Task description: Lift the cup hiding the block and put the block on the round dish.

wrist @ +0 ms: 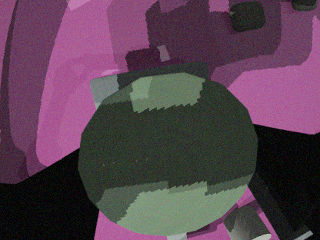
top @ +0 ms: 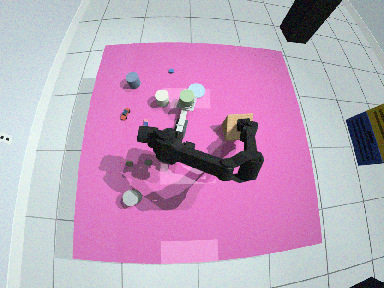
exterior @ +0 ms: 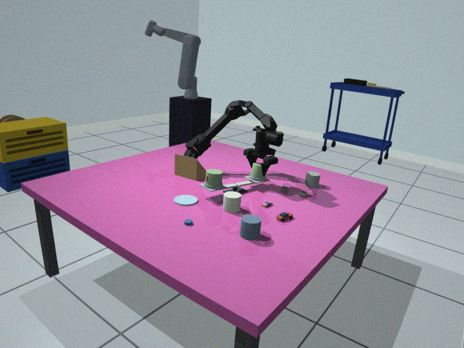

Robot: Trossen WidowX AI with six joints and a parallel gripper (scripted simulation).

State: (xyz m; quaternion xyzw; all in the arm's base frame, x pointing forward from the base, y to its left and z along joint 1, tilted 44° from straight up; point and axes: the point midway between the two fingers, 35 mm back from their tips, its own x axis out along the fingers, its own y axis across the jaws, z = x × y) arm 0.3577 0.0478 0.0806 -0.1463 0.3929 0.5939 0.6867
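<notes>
The balance is 13 cm to the right of my gripper tip, 5 cm behind it and 3 cm below it. Also, from my gripper tip: pink-blue piece: 17 cm to the right, 13 cm ahead, 6 cm below; pale teal block: 1 cm below; grey cylinder: 21 cm to the left, 19 cm ahead, 3 cm below.
</notes>
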